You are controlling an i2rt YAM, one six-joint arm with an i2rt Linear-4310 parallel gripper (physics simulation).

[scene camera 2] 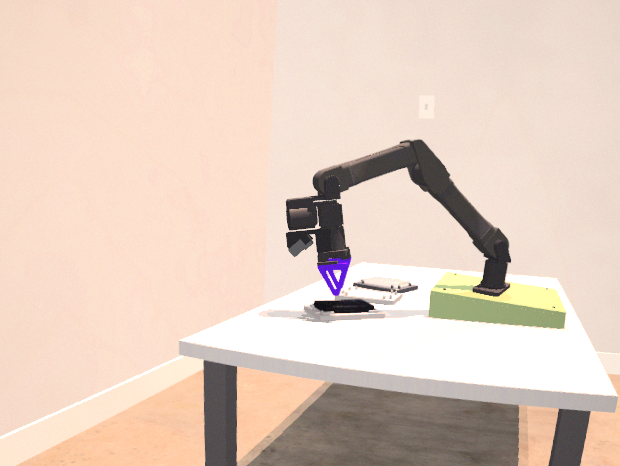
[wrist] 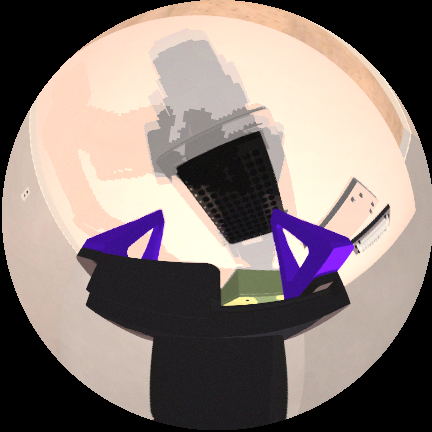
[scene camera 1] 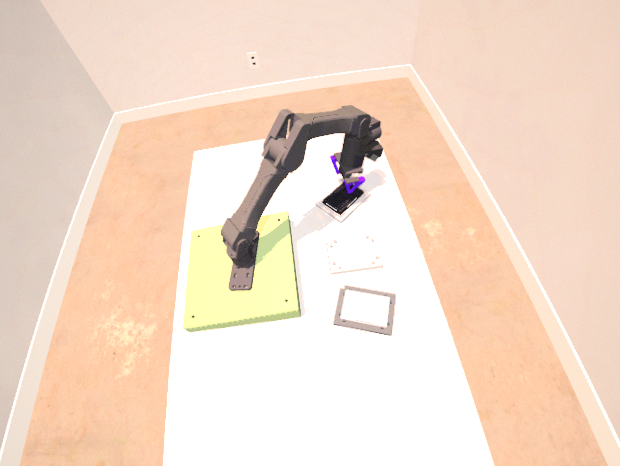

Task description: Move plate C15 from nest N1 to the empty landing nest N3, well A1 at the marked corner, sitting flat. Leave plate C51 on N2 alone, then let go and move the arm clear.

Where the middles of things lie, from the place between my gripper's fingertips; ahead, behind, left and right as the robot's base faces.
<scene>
I see the grey nest (scene camera 2: 372,314) 4 cm below my hand and 3 cm to the right of it.
</scene>
